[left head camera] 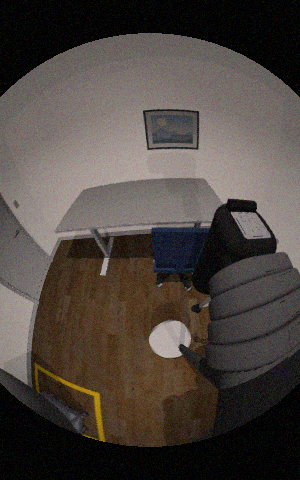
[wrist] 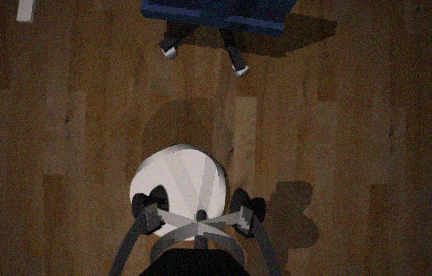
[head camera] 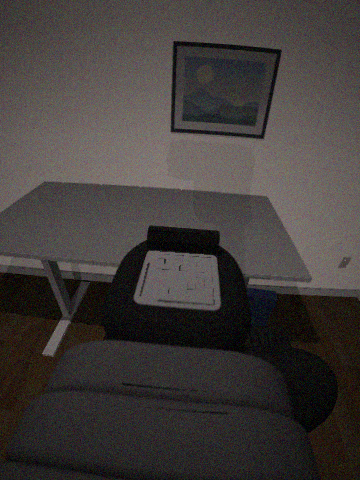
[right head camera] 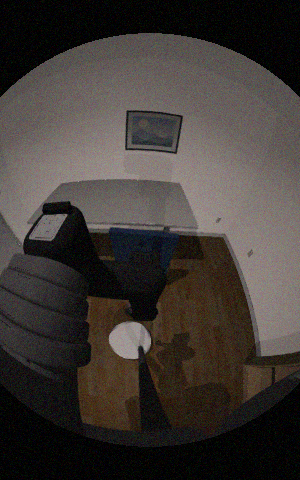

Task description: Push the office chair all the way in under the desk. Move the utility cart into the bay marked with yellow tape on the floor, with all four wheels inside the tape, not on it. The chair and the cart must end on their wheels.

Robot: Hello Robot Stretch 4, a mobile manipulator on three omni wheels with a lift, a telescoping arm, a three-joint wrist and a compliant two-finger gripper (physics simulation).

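Seen in the pictures: gripper, fingertip midpoint: [left head camera: 204, 307] [wrist: 199, 202]; robot's base at its link origin: [left head camera: 169, 337] [wrist: 181, 187] [right head camera: 130, 338].
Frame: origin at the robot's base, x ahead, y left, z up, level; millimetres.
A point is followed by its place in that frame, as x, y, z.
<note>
The blue office chair [head camera: 262, 306] @[616, -273, 911] [left head camera: 177, 250] @[632, -52, 756] [right head camera: 120, 242] @[640, 55, 851] [wrist: 215, 14] @[628, -103, 476] stands upright at the right part of the grey desk [head camera: 125, 215] @[1131, 329, 922] [left head camera: 135, 205] @[981, 257, 922] [right head camera: 115, 200] @[1039, 154, 922], its backrest by the desk's front edge. Its seat is hidden. My gripper [wrist: 199, 202] @[171, -87, 1037] points down over my round white base [left head camera: 167, 340] @[-14, 24, 186] [right head camera: 130, 342] @[-25, -10, 187] [wrist: 187, 185] @[42, -36, 187], fingers apart and empty, away from the chair. Yellow tape [left head camera: 99, 415] marks the bay at the lower left of the left head view. A grey frame-like thing [left head camera: 67, 410] shows inside it, partly hidden; I cannot tell whether it is the utility cart.
My raised arm [head camera: 165, 425] @[113, 0, 1467] [left head camera: 250, 310] @[103, 31, 1463] [right head camera: 45, 305] @[105, -27, 1462] and black wrist [head camera: 230, 305] @[151, -18, 1462] [left head camera: 250, 240] @[147, 11, 1462] [right head camera: 60, 240] @[150, -21, 1461] cover much of the head view. A brown wooden cabinet [right head camera: 257, 382] @[-1083, -1633, 72] stands at the lower right. A large grey panel [left head camera: 17, 255] @[634, 2057, 673] stands at the left wall.
</note>
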